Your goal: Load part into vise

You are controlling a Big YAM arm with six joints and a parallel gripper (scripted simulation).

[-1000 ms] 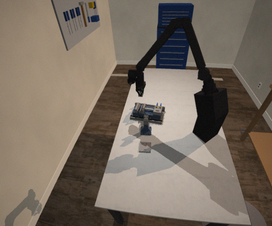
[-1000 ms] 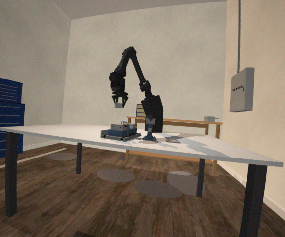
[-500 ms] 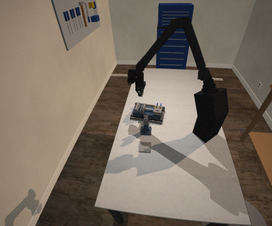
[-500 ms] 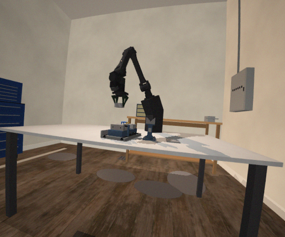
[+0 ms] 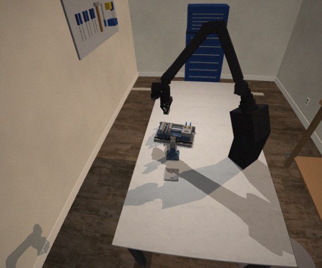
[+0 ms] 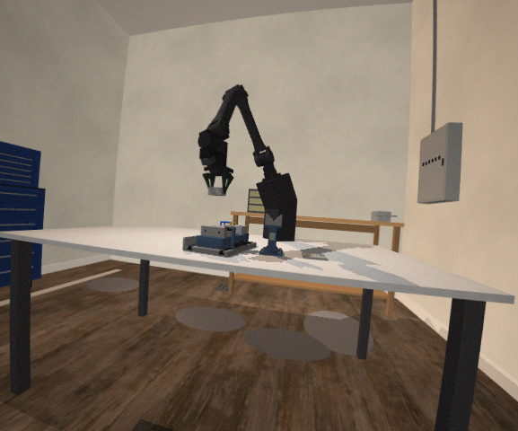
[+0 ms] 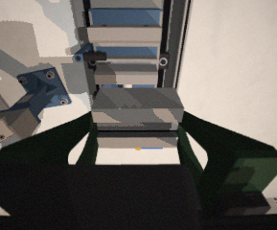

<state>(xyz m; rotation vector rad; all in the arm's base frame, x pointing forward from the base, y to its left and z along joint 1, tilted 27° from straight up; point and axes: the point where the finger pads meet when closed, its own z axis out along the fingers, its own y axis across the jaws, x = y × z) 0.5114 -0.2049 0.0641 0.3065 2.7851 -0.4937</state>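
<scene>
The part is right at my hand. From my hand the other things lie so: moving jaw (20 mm behind, 20 mm to the left, 160 mm below); then fixed jaw (40 mm ahead, 10 mm to the left, 160 mm below); then work stop rod (20 mm ahead, 60 mm to the left, 140 mm below).
</scene>
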